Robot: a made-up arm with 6 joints.
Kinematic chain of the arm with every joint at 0, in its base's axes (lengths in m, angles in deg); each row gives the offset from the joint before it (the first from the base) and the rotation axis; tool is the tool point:
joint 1: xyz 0 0 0.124 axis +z
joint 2: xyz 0 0.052 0 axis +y
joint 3: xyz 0 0 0.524 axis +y
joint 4: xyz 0 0 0.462 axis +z
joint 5: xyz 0 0 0 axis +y
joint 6: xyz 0 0 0.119 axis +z
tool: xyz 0 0 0
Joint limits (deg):
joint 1: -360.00..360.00
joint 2: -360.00..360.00
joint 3: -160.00..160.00
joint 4: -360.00..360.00
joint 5: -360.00..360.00
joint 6: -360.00..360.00
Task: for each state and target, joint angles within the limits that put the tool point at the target. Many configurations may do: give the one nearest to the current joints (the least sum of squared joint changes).
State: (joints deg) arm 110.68 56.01 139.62 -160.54 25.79 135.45
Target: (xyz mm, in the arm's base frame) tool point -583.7 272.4 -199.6
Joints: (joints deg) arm 151.60 65.02 103.14 -165.14 27.23 135.45
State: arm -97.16 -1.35 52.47 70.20 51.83 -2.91
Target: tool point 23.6 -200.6 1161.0
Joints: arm -116.47 -6.34 27.93 70.31 31.50 -2.91
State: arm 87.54 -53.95 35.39 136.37 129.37 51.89
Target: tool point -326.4 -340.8 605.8
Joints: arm 59.13 -76.74 90.74 126.13 146.30 51.89
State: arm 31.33 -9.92 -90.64 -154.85 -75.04 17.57
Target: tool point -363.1 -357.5 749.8
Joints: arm 54.86 -1.05 -89.75 -160.20 -76.28 17.57
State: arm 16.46 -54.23 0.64 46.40 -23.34 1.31
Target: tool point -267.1 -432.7 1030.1
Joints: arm 57.15 -45.43 35.89 54.77 -39.90 1.31
